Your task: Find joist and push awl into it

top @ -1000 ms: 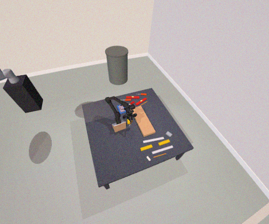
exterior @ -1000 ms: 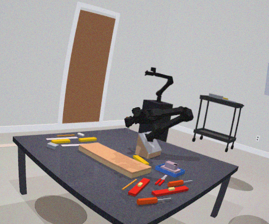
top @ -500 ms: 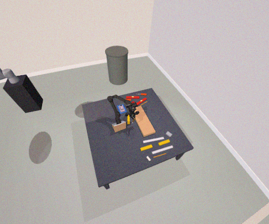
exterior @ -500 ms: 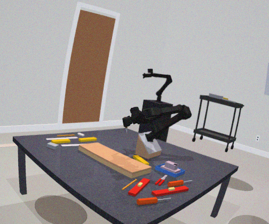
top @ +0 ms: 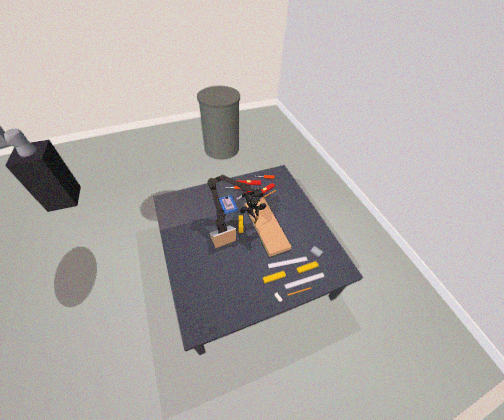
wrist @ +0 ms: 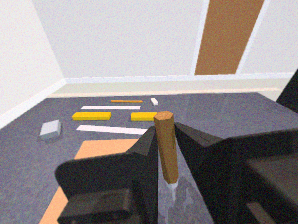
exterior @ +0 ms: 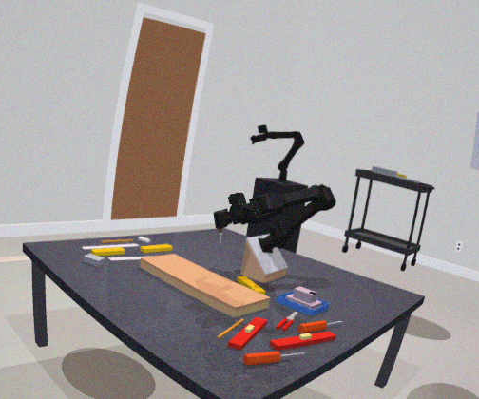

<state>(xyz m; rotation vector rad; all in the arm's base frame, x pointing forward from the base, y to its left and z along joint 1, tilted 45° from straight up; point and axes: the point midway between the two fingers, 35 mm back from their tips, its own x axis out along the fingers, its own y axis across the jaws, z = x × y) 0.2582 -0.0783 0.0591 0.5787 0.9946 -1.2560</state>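
My gripper tip is now 1 cm past the awl, 1 cm to the right of it and 6 cm above it. From my gripper tip the other things lie so: grey block 41 cm ahead, 25 cm to the right, 24 cm below; then stud finder 12 cm behind, 40 cm to the left, 20 cm below; then blue tray 12 cm behind, 39 cm to the left, 24 cm below.
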